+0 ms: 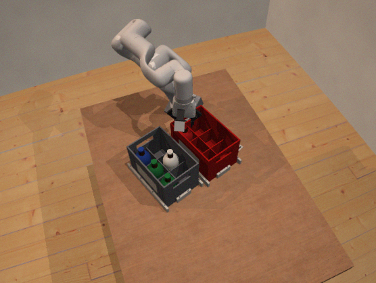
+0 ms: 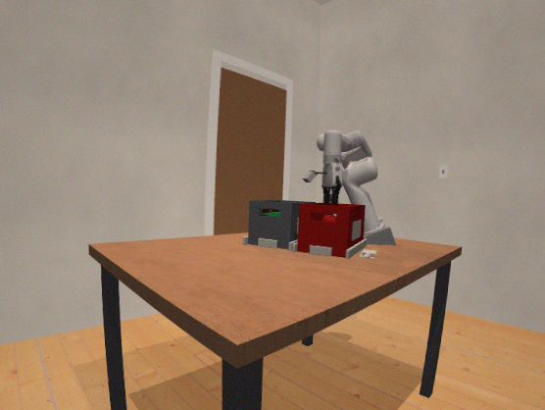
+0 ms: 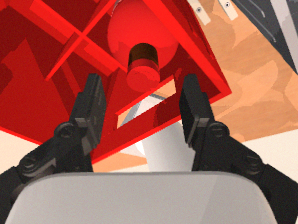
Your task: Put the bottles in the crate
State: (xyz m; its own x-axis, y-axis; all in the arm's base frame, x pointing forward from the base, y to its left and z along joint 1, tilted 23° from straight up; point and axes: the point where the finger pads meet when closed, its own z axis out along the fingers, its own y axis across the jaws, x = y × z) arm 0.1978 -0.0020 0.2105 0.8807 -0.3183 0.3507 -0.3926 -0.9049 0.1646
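Right now my hand is 19 cm to the left of the green bottle, 14 cm short of it and 10 cm above it. The rest, counted from my hand: white bottle 11 cm to the right, 11 cm ahead, 10 cm below; then red bottle 10 cm below; then red crate 11 cm below, 7 cm to the left, 7 cm ahead.
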